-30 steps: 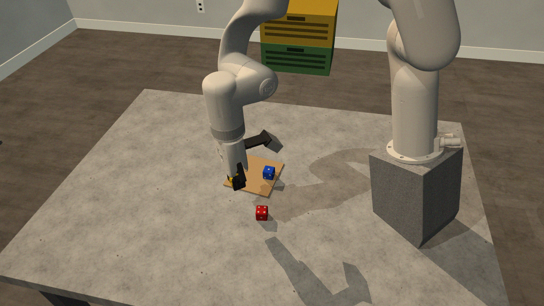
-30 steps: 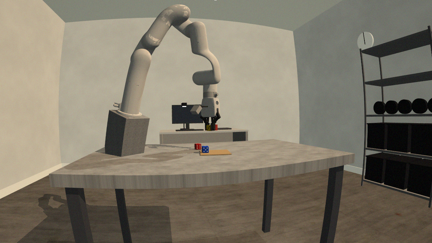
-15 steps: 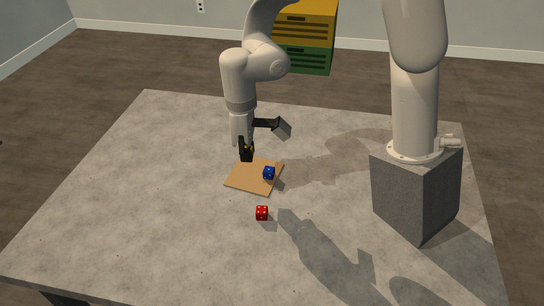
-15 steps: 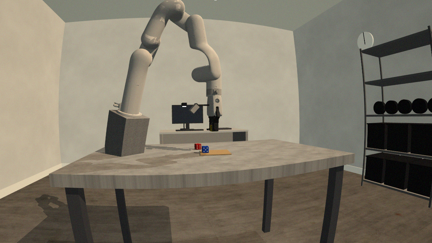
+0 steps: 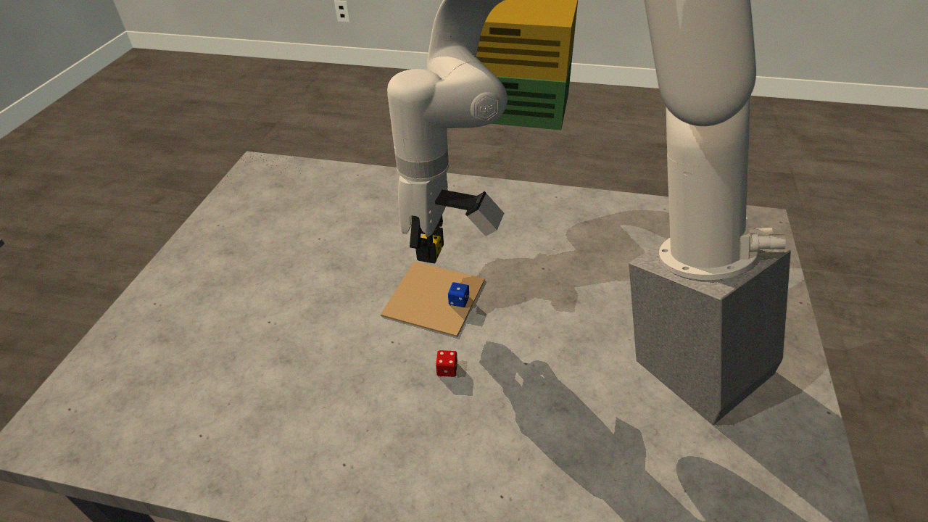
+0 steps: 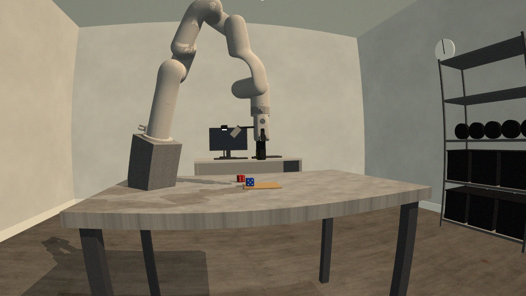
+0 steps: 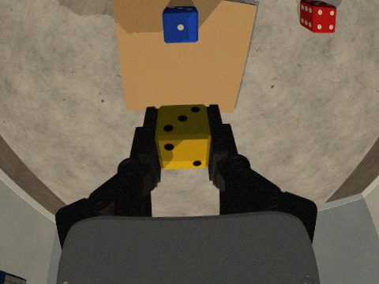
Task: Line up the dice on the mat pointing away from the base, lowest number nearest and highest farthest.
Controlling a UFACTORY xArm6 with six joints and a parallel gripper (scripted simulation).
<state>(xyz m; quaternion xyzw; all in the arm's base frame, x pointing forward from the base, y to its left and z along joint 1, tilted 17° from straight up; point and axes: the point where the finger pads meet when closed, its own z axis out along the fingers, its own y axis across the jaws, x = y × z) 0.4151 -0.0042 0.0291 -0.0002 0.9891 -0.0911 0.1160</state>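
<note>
Right now my hand is 120 mm above the mat. Round my hand: red die: 60 mm behind, 140 mm to the left, 110 mm below; then yellow die: 10 mm below; then blue die: 50 mm behind, 110 mm below.
</note>
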